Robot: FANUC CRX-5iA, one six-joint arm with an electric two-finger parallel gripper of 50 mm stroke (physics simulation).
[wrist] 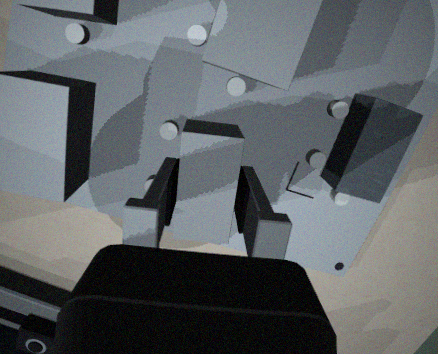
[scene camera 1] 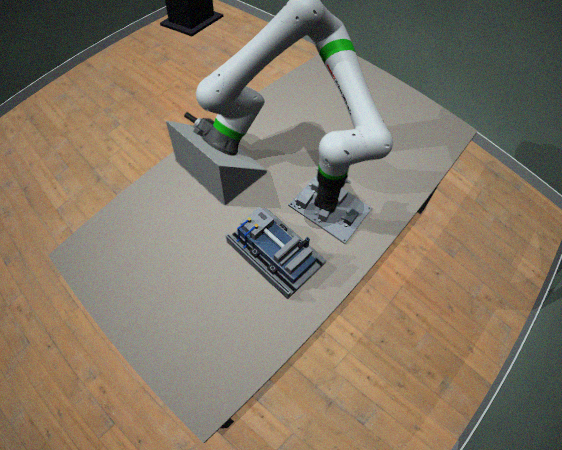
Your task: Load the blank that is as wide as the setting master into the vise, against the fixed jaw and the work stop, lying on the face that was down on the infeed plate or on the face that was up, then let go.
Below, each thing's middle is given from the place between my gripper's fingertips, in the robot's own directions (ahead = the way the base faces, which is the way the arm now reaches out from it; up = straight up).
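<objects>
I see the darker block [wrist: 375,135] 9 cm ahead of my hand, 4 cm to the left of it and 1 cm below it. Then there is the grey infeed plate [scene camera 1: 337,229], which is 4 cm to the left of my hand and 3 cm below it.
</objects>
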